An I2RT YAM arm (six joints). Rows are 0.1 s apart.
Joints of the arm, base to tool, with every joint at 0 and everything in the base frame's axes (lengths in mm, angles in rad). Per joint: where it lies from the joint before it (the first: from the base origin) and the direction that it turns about. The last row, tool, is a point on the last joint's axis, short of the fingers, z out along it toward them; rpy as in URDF.
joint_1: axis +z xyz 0 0 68
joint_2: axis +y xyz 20 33.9 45.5
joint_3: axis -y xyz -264 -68.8 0
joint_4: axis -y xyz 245 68.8 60
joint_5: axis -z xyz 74 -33.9 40.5
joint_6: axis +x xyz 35.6 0 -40.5
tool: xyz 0 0 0 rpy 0 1.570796 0
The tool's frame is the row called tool.
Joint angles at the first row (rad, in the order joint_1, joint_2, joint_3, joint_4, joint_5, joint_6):
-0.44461 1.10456 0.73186 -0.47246 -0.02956 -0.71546
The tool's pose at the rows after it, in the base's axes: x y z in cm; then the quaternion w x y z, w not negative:
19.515, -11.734, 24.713, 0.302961, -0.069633, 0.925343, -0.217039
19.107, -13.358, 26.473, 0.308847, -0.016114, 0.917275, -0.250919
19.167, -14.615, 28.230, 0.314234, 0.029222, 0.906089, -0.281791
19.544, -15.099, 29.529, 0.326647, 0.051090, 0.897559, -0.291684
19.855, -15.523, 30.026, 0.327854, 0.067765, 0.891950, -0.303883
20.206, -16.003, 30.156, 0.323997, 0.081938, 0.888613, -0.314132
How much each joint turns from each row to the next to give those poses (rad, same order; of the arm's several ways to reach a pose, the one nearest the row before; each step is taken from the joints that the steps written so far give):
-0.09612 -0.00269 0.03965 -0.00420 0.03357 0.02290
-0.06256 0.00192 0.05420 0.00152 0.04083 0.03472
-0.03396 0.01758 0.06257 0.00497 0.05148 0.04042
-0.00421 0.01600 0.04881 0.00115 0.01716 0.03471
-0.00187 0.01678 0.02291 0.01142 0.03017 0.01986
-0.00268 0.02212 0.01563 0.01260 0.02975 0.01411

